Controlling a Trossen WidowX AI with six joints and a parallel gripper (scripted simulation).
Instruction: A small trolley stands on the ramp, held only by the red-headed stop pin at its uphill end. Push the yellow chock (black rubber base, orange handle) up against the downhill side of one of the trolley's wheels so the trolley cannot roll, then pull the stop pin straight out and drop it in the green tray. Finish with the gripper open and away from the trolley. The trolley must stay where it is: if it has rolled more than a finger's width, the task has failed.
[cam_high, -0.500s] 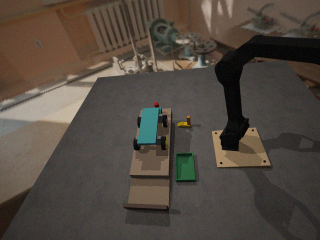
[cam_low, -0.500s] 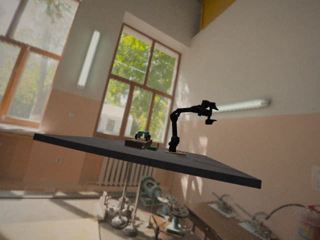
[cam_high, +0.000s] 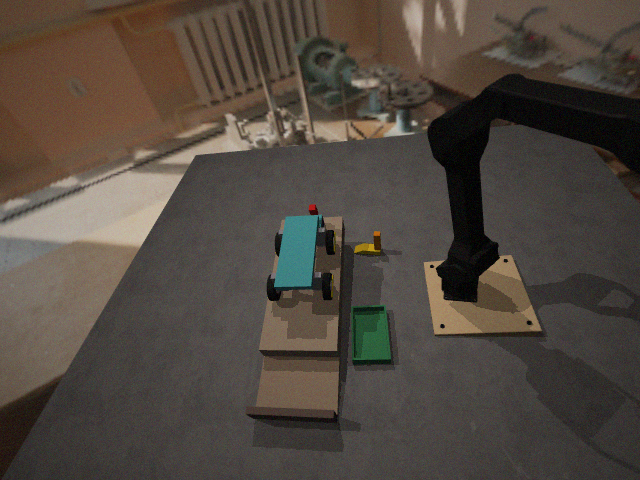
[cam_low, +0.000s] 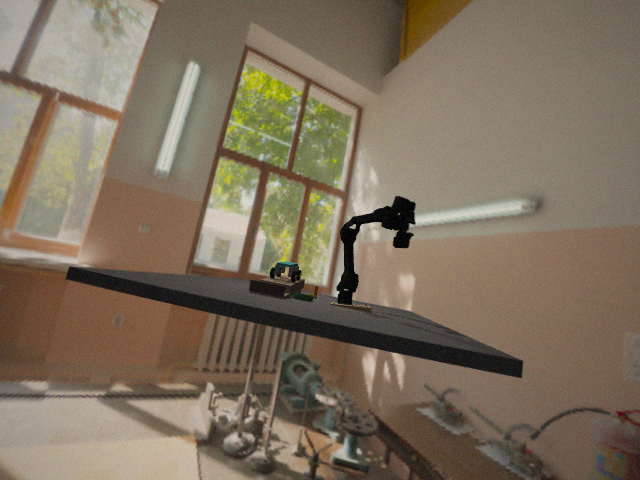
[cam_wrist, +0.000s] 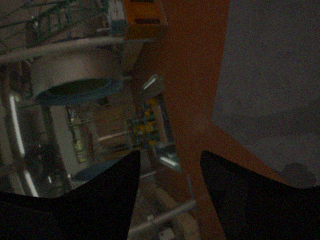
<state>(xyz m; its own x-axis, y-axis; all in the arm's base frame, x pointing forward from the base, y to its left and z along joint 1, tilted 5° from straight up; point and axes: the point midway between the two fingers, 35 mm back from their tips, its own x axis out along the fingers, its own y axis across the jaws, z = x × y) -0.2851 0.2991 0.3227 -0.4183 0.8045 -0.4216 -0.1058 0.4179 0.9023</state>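
The yellow chock is 48 cm ahead of my gripper tip, 41 cm to the right of it and 32 cm below it. From my gripper tip the other things lie so: lower ramp piece (55 cm ahead, 35 cm below, 6 cm to the right); then green tray (44 cm ahead, 35 cm below, 18 cm to the right); then trolley (59 cm ahead, 27 cm to the right, 23 cm below).
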